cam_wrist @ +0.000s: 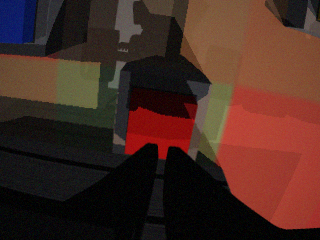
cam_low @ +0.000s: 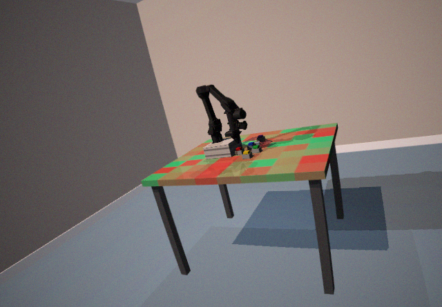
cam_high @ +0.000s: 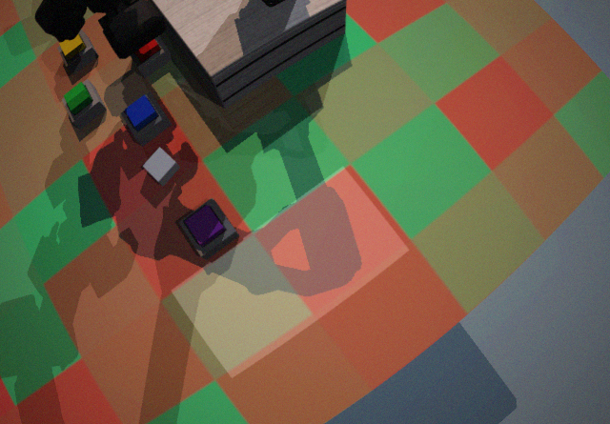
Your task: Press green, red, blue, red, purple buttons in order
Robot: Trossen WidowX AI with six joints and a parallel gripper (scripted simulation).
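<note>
The red button is 4 cm below my gripper tip. The rest, counted from my gripper tip: blue button 9 cm to the left, 5 cm ahead, 4 cm below; then yellow button 9 cm to the right, 9 cm ahead, 4 cm below; then green button 11 cm ahead, 4 cm below.
</note>
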